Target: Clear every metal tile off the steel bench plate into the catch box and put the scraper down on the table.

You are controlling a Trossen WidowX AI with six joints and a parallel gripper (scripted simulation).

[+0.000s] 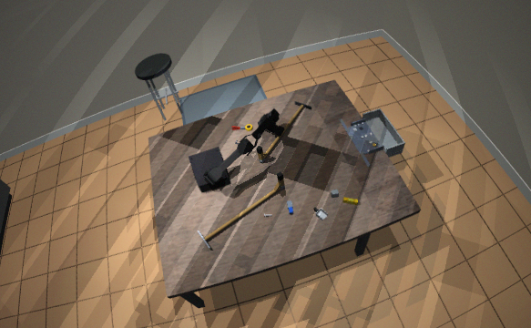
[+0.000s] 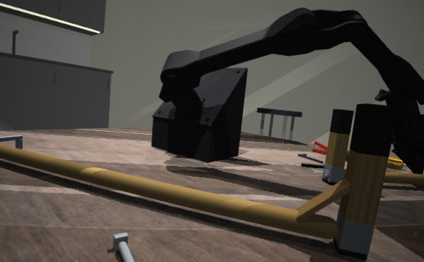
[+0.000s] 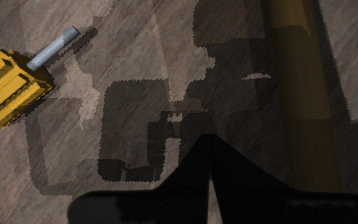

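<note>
The yellow screwdriver is 40 mm behind my gripper tip and 120 mm to the left of it. Round my gripper tip: yellow tape ring: 170 mm behind, 110 mm to the left; red-handled tool: 240 mm behind, 130 mm to the left; blue piece: 80 mm behind, 610 mm to the right, 10 mm below.
</note>
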